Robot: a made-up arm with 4 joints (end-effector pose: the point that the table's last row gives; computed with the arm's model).
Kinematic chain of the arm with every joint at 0, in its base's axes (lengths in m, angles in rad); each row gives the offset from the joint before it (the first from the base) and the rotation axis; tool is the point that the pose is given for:
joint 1: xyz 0 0 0.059 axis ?
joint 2: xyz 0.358 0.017 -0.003 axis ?
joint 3: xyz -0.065 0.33 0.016 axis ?
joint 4: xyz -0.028 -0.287 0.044 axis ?
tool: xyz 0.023 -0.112 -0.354
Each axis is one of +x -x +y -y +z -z.
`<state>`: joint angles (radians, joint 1 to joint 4).
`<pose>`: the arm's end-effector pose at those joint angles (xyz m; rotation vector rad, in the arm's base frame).
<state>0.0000 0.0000 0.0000 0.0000</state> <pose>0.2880 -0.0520 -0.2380 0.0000 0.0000 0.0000</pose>
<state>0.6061 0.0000 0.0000 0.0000</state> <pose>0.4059 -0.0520 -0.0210 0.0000 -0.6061 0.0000</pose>
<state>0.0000 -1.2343 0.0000 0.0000</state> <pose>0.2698 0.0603 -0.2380 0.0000 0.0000 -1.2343</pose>
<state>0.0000 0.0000 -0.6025 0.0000</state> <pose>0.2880 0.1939 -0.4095 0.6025 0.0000 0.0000</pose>
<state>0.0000 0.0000 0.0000 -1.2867</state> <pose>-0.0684 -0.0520 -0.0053 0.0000 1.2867 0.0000</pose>
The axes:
joint 1: -y
joint 2: +z
joint 3: -x
joint 4: -y

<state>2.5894 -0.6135 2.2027 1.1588</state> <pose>-0.9187 0.2904 0.1784 -1.6061 -1.4310 -1.9217</pose>
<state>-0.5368 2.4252 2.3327 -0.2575</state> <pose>0.4561 -0.3793 0.3830 -0.6593 -1.8228 1.0086</pose>
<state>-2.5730 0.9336 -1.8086 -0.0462</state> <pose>0.0709 0.3795 0.4622 -1.3356 -1.7471 1.6355</pose>
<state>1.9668 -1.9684 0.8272 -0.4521</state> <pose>-0.2241 0.2841 0.2992 1.4725 -0.2435 -1.1082</pose>
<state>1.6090 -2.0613 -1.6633 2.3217</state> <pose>0.3987 -0.1464 0.4198 -0.3420 0.1685 1.4909</pose>
